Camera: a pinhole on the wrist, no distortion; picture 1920 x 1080 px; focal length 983.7 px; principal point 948.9 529.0 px. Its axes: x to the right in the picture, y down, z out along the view. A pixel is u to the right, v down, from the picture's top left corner.
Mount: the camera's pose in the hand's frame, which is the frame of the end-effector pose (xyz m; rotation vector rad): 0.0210 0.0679 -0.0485 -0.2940 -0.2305 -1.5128
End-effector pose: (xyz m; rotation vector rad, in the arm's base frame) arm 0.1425 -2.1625 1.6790 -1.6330 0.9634 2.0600
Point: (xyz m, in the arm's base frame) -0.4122 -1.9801 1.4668
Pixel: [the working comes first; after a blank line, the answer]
In the camera's frame: 0.1082 0.2872 0.5586

1139 1035
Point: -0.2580 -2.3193 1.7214
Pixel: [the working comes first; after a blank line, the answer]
In the camera's frame: -0.2134 0.0735 0.3250

303 751
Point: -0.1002 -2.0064 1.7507
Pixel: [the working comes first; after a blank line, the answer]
In the camera's frame: 0.1122 -0.0590 0.3162

1298 346
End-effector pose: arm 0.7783 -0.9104 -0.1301 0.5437 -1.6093 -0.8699
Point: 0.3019 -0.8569 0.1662
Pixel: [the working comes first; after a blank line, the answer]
In the camera's frame: 0.0420 0.2105 0.5330

1026 918
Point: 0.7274 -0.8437 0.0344
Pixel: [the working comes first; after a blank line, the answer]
In the camera's frame: -0.0539 0.0411 0.1322

548 835
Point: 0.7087 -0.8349 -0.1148
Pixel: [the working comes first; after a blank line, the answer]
In the camera's frame: 0.0576 -0.0593 0.1184

1427 36
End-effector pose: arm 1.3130 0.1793 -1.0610 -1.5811 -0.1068 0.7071
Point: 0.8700 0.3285 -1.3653
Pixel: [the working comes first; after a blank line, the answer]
In the camera's frame: -0.2024 -0.2000 0.4715

527 112
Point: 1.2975 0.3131 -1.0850
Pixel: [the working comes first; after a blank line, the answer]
In the camera's frame: 0.1165 0.0278 0.1429

1751 720
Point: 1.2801 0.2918 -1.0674
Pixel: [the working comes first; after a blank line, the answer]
In the camera's frame: 0.1186 -0.0024 0.1307

1842 511
